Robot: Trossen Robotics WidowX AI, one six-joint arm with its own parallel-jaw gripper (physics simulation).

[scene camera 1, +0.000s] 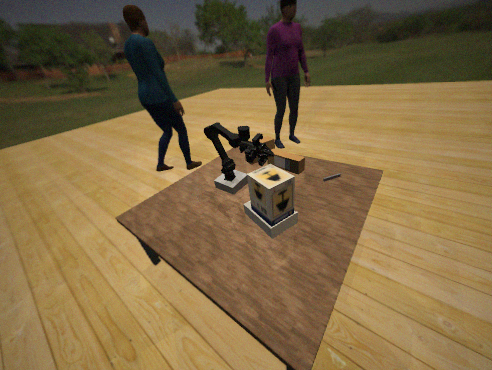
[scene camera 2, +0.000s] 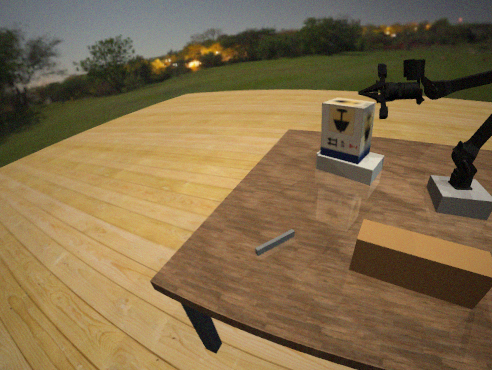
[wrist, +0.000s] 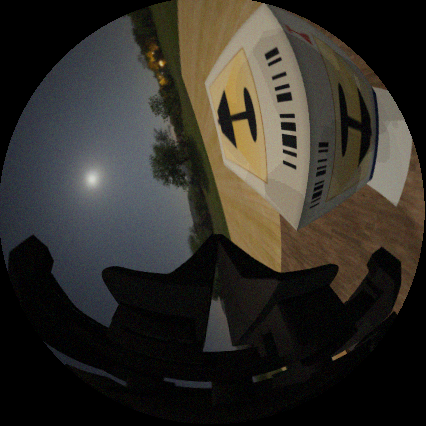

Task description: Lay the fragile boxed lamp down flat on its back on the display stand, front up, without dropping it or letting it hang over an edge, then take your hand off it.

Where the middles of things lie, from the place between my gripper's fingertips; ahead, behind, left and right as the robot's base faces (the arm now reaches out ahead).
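There is the stand point(scene camera 2: 365, 172), and my hand is 1 cm past it and 9 cm to the left of it, and also 31 cm above it.
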